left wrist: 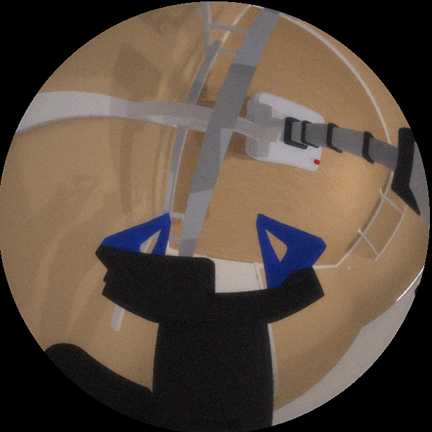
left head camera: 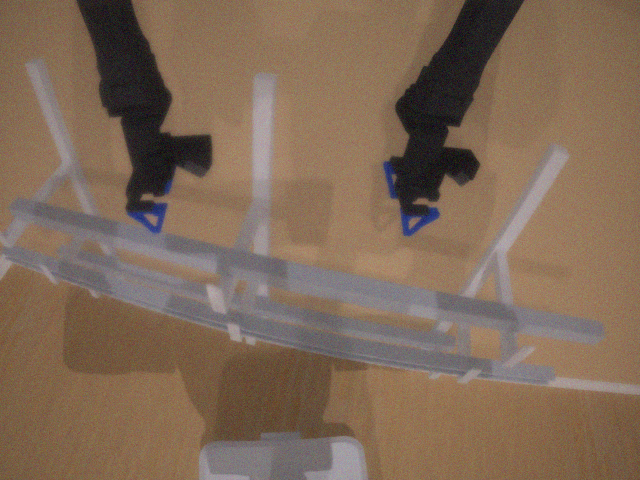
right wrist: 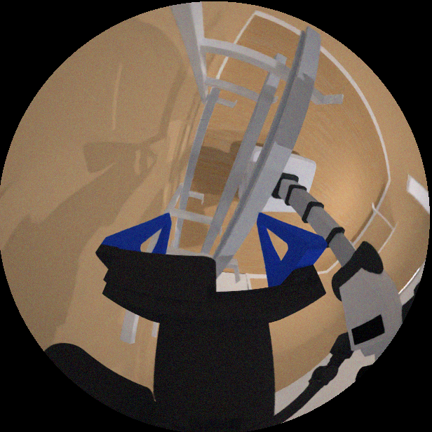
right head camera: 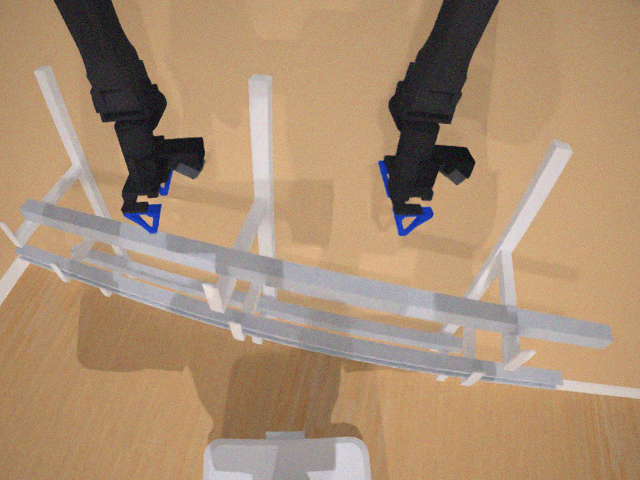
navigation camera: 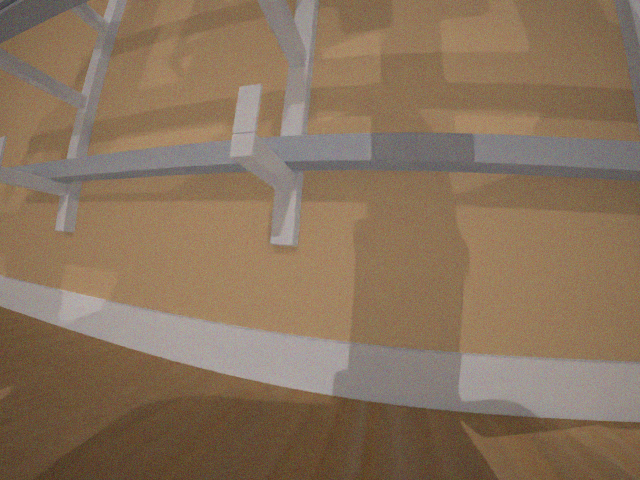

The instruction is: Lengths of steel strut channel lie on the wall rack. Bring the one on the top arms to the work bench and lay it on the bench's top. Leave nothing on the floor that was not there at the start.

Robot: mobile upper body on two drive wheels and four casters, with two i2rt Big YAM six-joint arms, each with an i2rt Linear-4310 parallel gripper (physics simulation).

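Places are measured from the left arm's base along level axes (x back, y right, z up), in centimetres.
Pixels of known places: left gripper, fingertip midpoint: (left head camera: 161,212) (right head camera: 159,213); right gripper, fingertip midpoint: (left head camera: 400,215) (right head camera: 396,215).
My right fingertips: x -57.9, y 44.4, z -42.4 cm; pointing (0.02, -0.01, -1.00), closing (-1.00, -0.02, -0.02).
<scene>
Behind a point stands the place of what it marks.
The top strut channel (left head camera: 356,286) @(x -49.5, y 36.5, z -52.9 cm) (right head camera: 356,288) @(x -49.1, y 37.3, z -52.9 cm) (left wrist: 220,135) (right wrist: 287,131) is a long grey bar lying across the top arms of the wall rack (left head camera: 263,113) @(x -77.4, y 18.9, z -33.5 cm) (right head camera: 261,113) @(x -77.3, y 19.2, z -33.2 cm) (navigation camera: 295,116) @(x -77.4, y 19.1, z -94.5 cm). My left gripper (left head camera: 162,209) @(x -58.7, y 0.4, z -42.1 cm) (right head camera: 159,212) @(x -58.7, y 0.4, z -42.1 cm) (left wrist: 213,218) is open and empty, turned sideways; in the head views its front fingertip overlaps the channel's upper edge. My right gripper (left head camera: 402,215) @(x -57.9, y 44.4, z -42.4 cm) (right head camera: 395,215) @(x -57.9, y 44.4, z -42.4 cm) (right wrist: 213,217) is open and empty, similarly turned, and appears above the channel in the head views. In both wrist views the channel runs beyond the fingers. I cannot identify the work bench.
Below the top channel, more grey channels (left head camera: 361,351) @(x -46.0, y 41.9, z -76.9 cm) (right head camera: 361,352) @(x -45.9, y 41.7, z -76.9 cm) (navigation camera: 418,149) lie on lower rack arms with upturned ends. My white wheeled base (left head camera: 347,459) @(x -23.8, y 42.5, z -115.1 cm) (right head camera: 352,459) @(x -24.0, y 43.0, z -115.0 cm) (left wrist: 305,157) stands on the wooden floor near the rack. A pale skirting board (navigation camera: 206,343) @(x -82.9, y 5.5, z -136.0 cm) runs along the wall's foot.
</scene>
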